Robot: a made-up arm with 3 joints.
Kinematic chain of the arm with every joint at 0, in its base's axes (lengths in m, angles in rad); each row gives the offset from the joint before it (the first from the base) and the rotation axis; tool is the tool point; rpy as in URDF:
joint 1: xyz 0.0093 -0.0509 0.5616 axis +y
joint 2: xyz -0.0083 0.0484 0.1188 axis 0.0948 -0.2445 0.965
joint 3: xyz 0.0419 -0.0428 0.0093 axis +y
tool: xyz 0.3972 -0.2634 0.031 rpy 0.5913 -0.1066 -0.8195
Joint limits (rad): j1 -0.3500..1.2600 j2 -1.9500..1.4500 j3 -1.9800..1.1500
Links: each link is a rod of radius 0.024 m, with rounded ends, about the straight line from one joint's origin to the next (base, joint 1, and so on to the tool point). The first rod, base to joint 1, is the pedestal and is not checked.
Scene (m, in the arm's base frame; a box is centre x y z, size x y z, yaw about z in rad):
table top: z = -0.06
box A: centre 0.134 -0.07 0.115 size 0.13 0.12 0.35 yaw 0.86
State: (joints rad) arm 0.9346 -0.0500 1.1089
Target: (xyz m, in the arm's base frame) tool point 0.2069 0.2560 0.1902
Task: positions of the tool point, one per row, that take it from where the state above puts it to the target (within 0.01 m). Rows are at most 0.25 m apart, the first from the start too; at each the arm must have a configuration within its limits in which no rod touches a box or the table.
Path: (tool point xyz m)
1: 0.1417 -0.2596 0.2147
2: 0.3156 -0.1754 0.2607
3: 0.4456 -0.0754 0.3849
4: 0.4994 0.0338 0.5572
5: 0.4627 0.1444 0.7361
6: 0.4824 0.1696 0.5989
7: 0.4614 0.1934 0.4651
8: 0.4034 0.2158 0.3463
9: 0.3154 0.2366 0.2523
10: 0.2069 0.2560 0.1902

